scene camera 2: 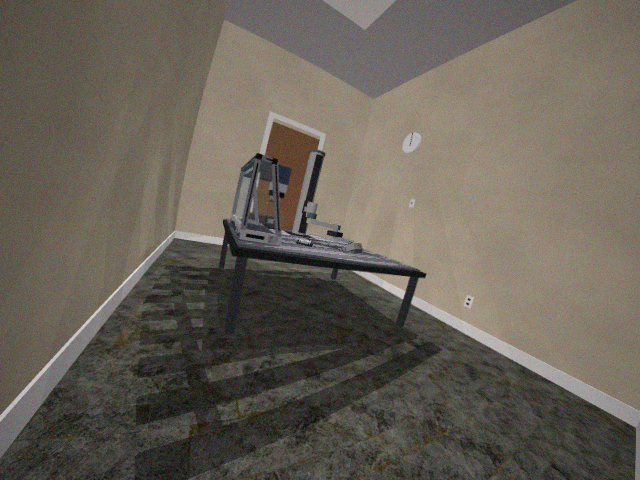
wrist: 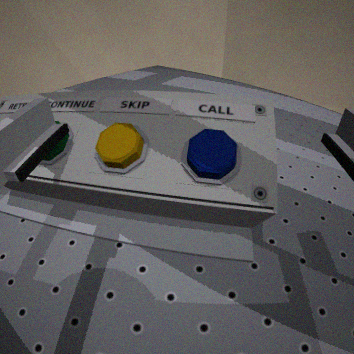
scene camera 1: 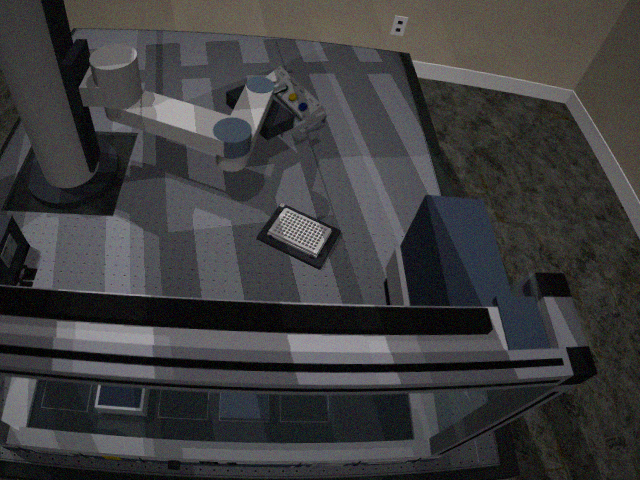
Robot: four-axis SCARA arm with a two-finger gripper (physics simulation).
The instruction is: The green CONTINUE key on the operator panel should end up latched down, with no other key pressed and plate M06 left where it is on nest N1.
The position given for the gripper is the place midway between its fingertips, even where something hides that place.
The gripper (scene camera 1: 303, 99) holds nothing. Also in view: a white well plate (scene camera 1: 298, 231), a blue CALL button (wrist: 211, 153) and a yellow SKIP button (wrist: 120, 144).
The gripper shows as well in the wrist view (wrist: 194, 112). The wrist view does not show the white well plate: it is out of frame.
